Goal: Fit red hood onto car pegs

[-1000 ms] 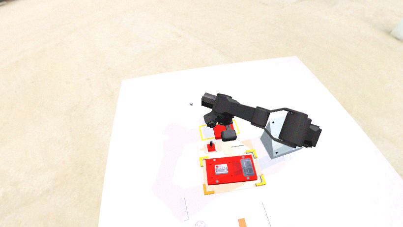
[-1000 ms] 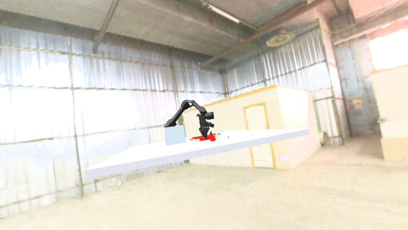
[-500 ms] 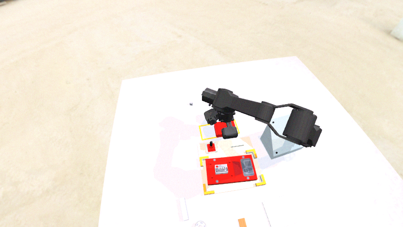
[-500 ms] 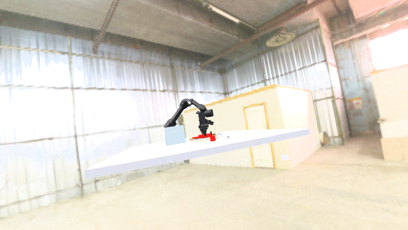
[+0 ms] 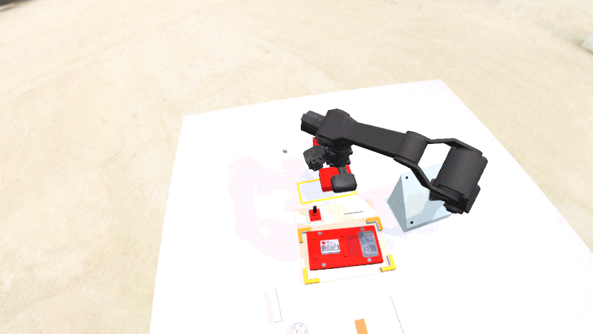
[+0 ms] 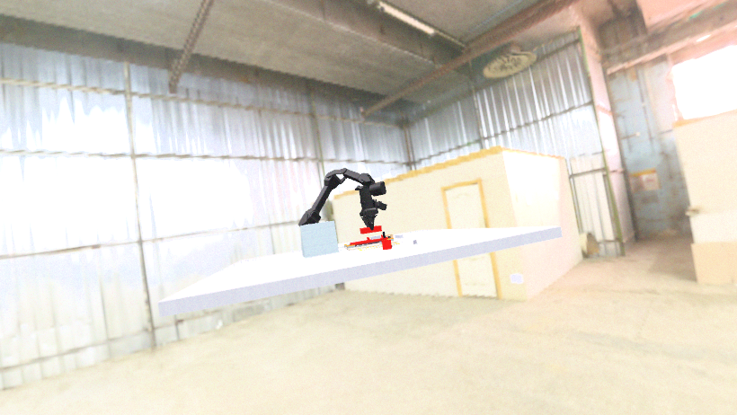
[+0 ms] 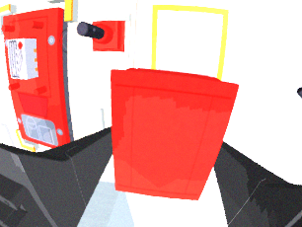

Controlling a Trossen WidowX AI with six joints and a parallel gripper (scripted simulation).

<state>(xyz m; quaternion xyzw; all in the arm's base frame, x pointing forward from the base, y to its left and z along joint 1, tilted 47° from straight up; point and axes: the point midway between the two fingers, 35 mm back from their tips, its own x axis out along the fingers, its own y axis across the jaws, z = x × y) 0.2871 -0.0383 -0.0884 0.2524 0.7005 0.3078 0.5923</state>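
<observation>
Right now the engine block is 50 mm ahead of my gripper tip, 190 mm to the left of it and 60 mm below it. Also, from my gripper tip: jig: 10 mm ahead, 170 mm to the left, 70 mm below; red hood: 10 mm above.
</observation>
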